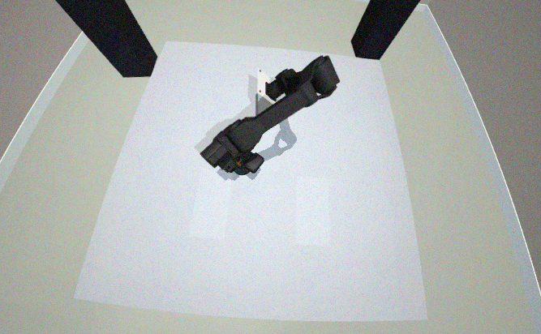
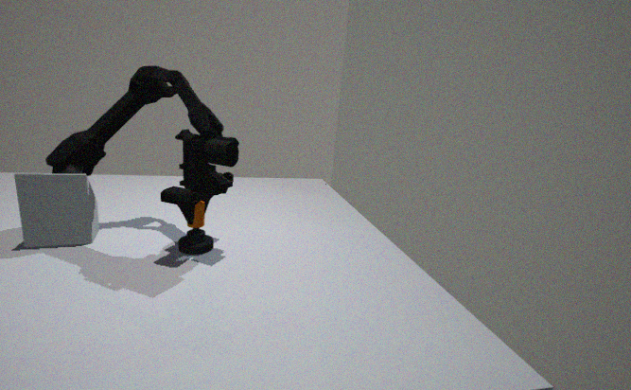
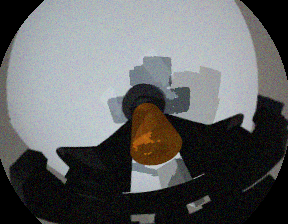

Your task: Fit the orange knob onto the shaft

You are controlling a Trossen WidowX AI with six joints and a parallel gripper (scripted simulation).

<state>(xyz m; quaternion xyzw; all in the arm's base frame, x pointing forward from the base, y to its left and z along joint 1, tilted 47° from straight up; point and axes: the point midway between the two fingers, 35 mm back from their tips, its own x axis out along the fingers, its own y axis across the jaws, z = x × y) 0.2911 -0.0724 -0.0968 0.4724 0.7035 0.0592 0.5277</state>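
Now: the round black pedestal 40 mm below my gripper tip. From my gripper tip the other things lie so: orange knob (20 mm above).
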